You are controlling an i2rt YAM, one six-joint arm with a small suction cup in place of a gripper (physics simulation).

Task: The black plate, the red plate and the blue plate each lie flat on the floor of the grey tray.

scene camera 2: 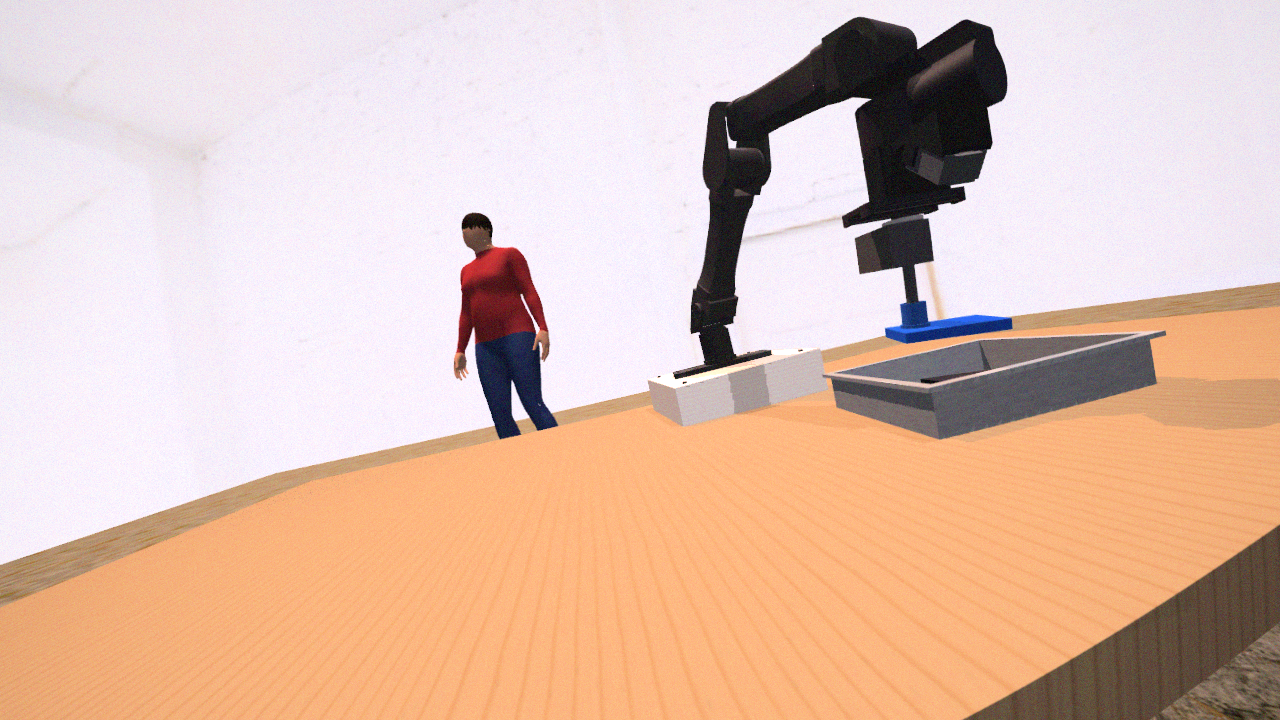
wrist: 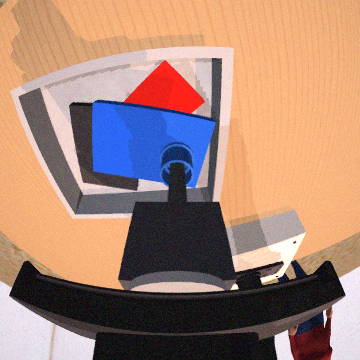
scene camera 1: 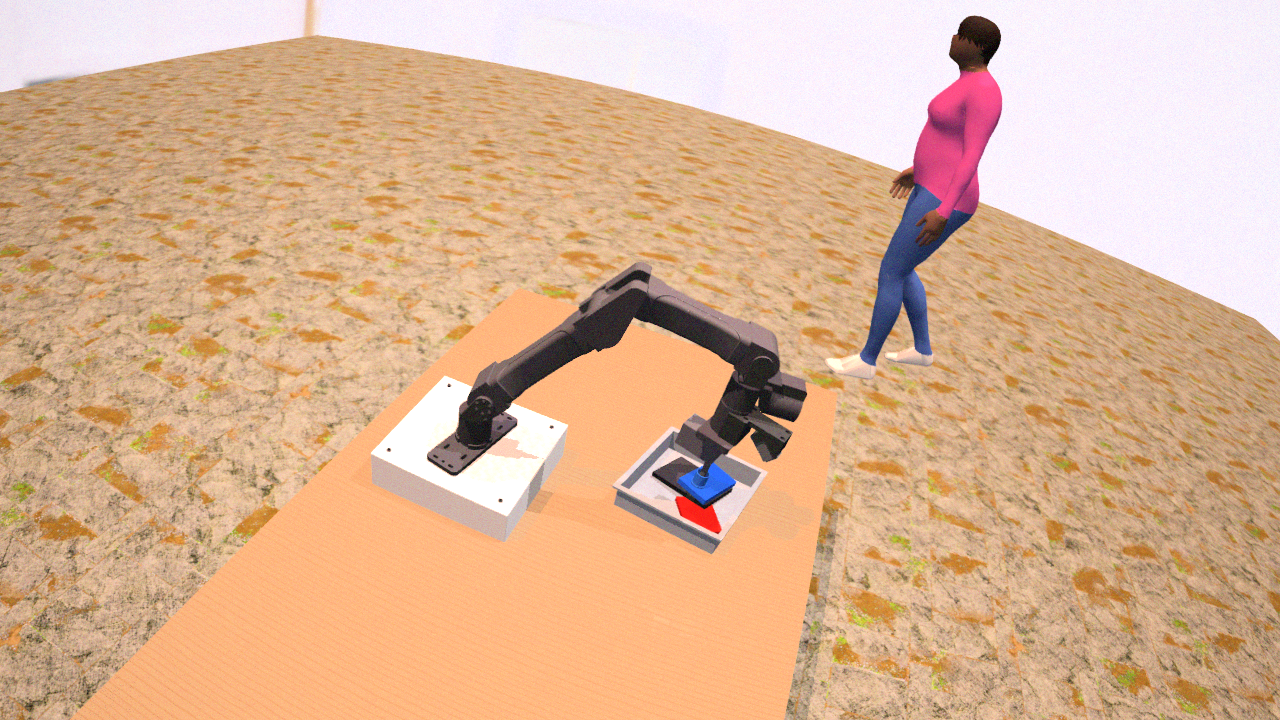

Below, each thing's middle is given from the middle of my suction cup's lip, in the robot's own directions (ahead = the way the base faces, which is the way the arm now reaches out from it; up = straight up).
The blue plate (scene camera 2: pixel 975 324) lies 2 cm to the left of my suction cup, 2 cm below it and 1 cm ahead of it. Round my suction cup: black plate (scene camera 1: pixel 669 474) 10 cm to the left, 9 cm below, 3 cm behind; then red plate (scene camera 1: pixel 707 518) 10 cm below, 2 cm to the left, 2 cm ahead; then grey tray (scene camera 2: pixel 1034 375) 8 cm below, 6 cm to the left, 2 cm behind.
